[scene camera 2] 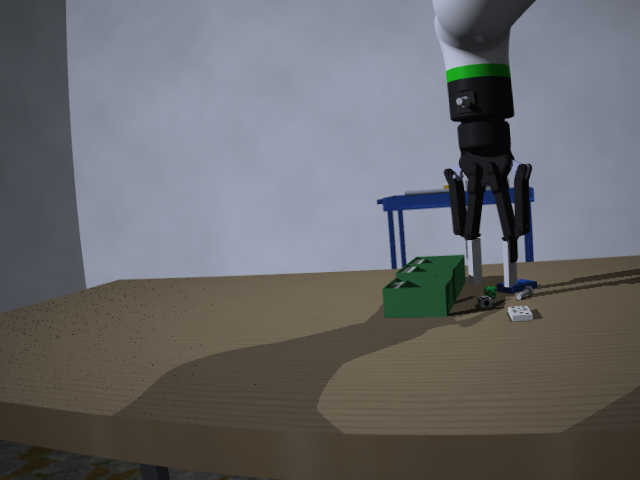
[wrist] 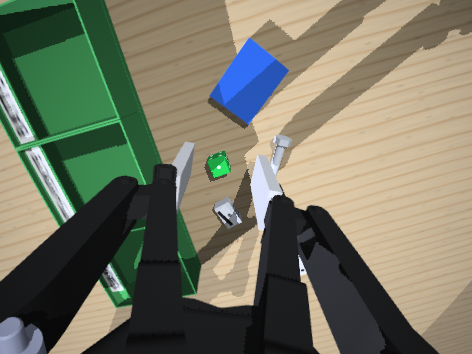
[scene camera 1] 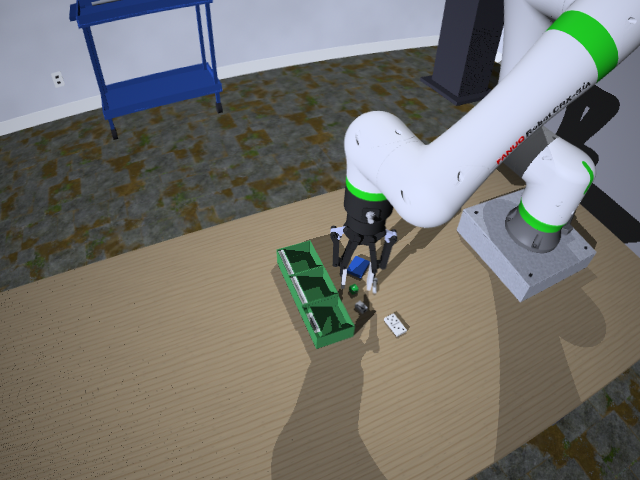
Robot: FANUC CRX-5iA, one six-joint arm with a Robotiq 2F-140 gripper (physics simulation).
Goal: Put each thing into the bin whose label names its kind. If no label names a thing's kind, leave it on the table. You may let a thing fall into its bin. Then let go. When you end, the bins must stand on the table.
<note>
In view: my gripper point(scene camera 2: 493, 284) and a blue block point(wrist: 254, 74).
My gripper is seen too in the wrist view point(wrist: 223, 164) and in scene camera 1 point(scene camera 1: 355, 284).
</note>
